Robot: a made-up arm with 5 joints.
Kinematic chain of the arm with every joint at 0, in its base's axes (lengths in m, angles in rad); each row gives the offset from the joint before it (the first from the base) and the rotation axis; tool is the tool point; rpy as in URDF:
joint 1: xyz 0 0.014 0.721 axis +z
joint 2: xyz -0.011 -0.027 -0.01 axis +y
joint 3: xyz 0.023 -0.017 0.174 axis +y
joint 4: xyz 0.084 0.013 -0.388 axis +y
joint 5: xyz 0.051 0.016 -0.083 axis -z
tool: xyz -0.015 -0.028 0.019 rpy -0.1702 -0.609 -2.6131
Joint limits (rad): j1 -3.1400..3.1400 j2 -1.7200..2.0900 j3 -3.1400..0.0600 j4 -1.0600..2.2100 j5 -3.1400..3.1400
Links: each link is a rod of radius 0.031 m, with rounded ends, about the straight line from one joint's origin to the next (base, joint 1, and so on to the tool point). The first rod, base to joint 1, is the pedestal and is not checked.
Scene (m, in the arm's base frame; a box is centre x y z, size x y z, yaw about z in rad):
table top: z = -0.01
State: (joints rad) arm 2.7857 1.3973 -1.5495 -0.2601 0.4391
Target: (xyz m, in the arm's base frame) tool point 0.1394 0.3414 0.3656
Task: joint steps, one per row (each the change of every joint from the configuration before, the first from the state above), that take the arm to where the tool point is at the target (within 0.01 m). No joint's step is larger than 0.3 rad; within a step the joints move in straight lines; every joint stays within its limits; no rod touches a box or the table.
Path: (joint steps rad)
1: -0.2527 -0.0574 0.0547 -0.0119 -0.0141
2: -0.2526 -0.0574 0.0546 -0.0120 -0.0141
3: -0.2527 -0.0573 0.0547 -0.0119 -0.0141
4: -0.2526 -0.0574 0.0547 -0.0119 -0.0141
5: -0.2527 -0.0574 0.0547 -0.0120 -0.0141
6: -0.2526 -0.0574 0.0546 -0.0119 -0.0141

